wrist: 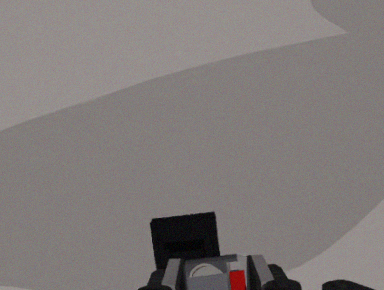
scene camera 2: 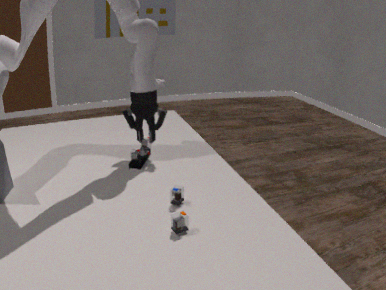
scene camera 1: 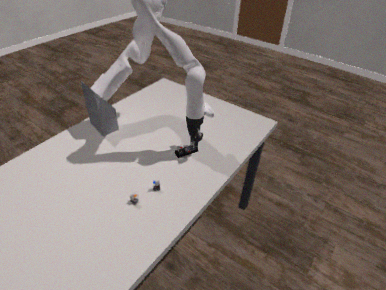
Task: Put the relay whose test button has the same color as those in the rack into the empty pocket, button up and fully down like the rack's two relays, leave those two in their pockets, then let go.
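My gripper (scene camera 1: 194,145) (scene camera 2: 146,140) is shut on a grey relay with a red test button (wrist: 236,280). It holds the relay upright, button up, low over the far end of the black rack (scene camera 1: 178,154) (scene camera 2: 135,165) (wrist: 184,229). In the wrist view a dark recess in the rack shows just beyond the relay, which hides part of it. I cannot tell whether the relay's base is in the pocket or how deep. The rack's two relays, with red buttons, stand in it; the nearer one (scene camera 2: 134,156) shows beside the other (scene camera 2: 144,150) in scene view 2.
A relay with a blue button (scene camera 1: 156,186) (scene camera 2: 177,196) and one with an orange button (scene camera 1: 134,199) (scene camera 2: 179,223) stand on the white table (scene camera 1: 65,220) (scene camera 2: 100,250), away from the rack. A grey panel (scene camera 1: 101,112) (scene camera 2: 3,170) stands near the arm's base.
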